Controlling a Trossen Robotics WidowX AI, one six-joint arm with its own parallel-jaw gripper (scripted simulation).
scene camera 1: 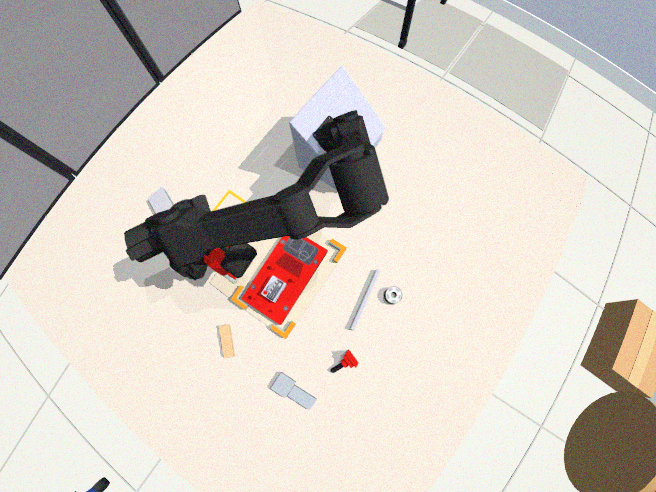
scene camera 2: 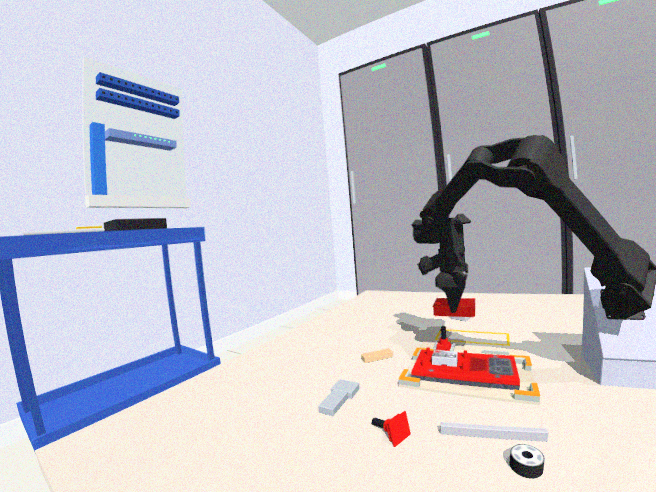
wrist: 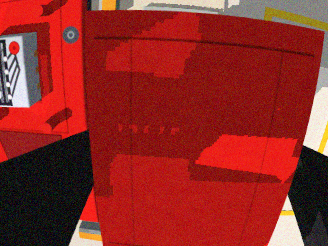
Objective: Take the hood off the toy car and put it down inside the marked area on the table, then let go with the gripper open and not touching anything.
Note:
My gripper [scene camera 2: 454,307] carries a hood [wrist: 196,122]. Further things: a red toy car [scene camera 1: 294,262] and a grey bar [scene camera 2: 514,433].
The red toy car is seen too in the wrist view [wrist: 63,109]. My gripper also shows in scene camera 1 [scene camera 1: 223,248] and in the wrist view [wrist: 195,147]. The wrist view does not show the grey bar: it is out of frame.

